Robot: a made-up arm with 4 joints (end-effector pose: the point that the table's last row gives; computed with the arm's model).
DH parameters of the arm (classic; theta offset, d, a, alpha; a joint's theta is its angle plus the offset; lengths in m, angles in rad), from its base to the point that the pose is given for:
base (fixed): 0 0.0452 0 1.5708
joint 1: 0 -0.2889 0.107 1.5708
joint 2: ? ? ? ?
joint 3: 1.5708 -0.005 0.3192 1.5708
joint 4: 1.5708 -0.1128 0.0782 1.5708
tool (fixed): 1.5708 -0.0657 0 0
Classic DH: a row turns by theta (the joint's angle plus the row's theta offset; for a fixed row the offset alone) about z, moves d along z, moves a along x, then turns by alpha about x.
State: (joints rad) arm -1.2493 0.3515 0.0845 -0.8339
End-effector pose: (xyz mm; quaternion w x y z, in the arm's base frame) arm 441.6 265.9 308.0 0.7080 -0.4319 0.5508 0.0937
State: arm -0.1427 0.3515 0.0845 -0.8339
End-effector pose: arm -37.3 265.9 557.7 0.8918 -0.4167 0.0965 -0.1472
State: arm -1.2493 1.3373 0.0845 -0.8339
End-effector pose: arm 466.2 456.9 234.0 0.4439 -0.6160 0.5919 -0.2706
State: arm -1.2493 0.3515 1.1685 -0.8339
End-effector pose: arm 98.7 338.2 401.6 0.8333 -0.5479 0.0614 -0.0405
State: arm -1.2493 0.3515 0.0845 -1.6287
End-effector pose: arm 508.6 305.6 321.4 0.4857 -0.6723 0.4716 0.2996
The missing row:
joint 2: 0 -0.1797 -0.0551 -1.5708
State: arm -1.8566 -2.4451 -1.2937 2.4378
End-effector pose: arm 397.1 348.2 65.0 0.2456 -0.0886 -0.9653 0.0091
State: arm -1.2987 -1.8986 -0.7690 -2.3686
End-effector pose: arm 551.3 432.2 155.1 0.3094 -0.1956 -0.5382 0.7592
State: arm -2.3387 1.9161 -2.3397 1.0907
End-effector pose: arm 28.3 109.3 -81.2 0.3419 0.2070 0.0708 0.9139
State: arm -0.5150 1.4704 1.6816 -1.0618
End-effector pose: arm -5.8 673.8 81.0 0.2315 -0.8285 -0.1977 -0.4701
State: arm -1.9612 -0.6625 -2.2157 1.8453
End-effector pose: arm 17.7 495.9 -207.5 0.2496 0.3980 -0.7533 0.4603
